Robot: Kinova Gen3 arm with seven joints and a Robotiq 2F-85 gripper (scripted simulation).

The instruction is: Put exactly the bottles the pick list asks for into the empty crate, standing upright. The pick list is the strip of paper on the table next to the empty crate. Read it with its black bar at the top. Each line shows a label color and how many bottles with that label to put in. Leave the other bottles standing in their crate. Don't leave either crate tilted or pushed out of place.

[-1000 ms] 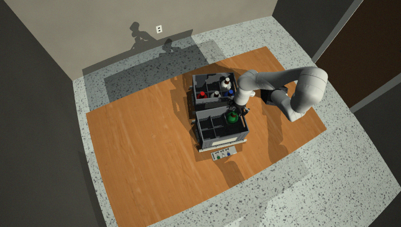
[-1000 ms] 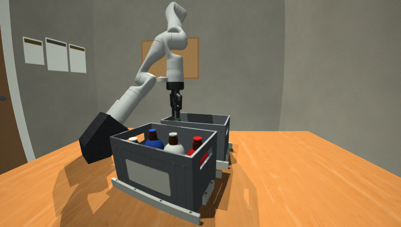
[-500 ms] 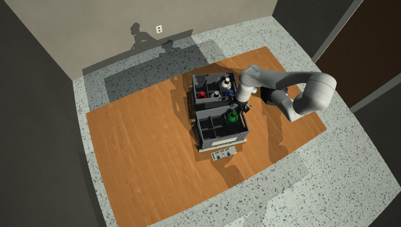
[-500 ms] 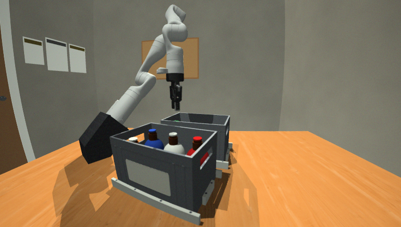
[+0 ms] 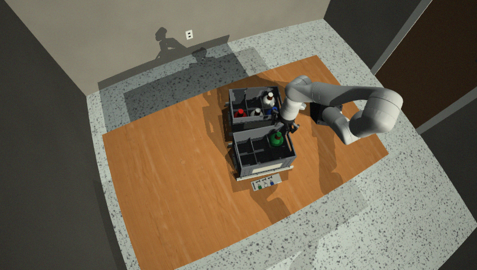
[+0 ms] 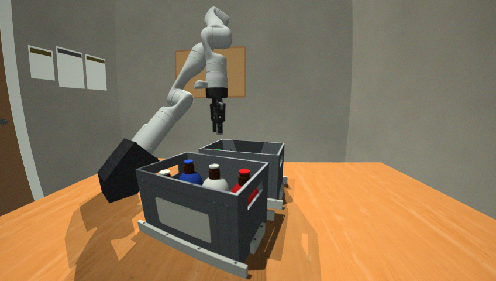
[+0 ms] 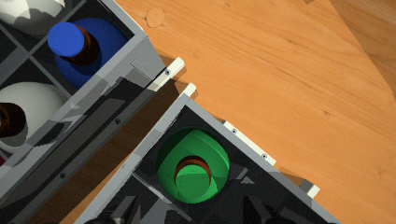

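The blue bottle is 40 mm behind my hand, 140 mm to the right of it and 150 mm below it. Round my hand: red bottle: 140 mm ahead, 180 mm to the right, 150 mm below; green bottle: 150 mm below; pick list: 100 mm ahead, 180 mm to the left, 240 mm below.
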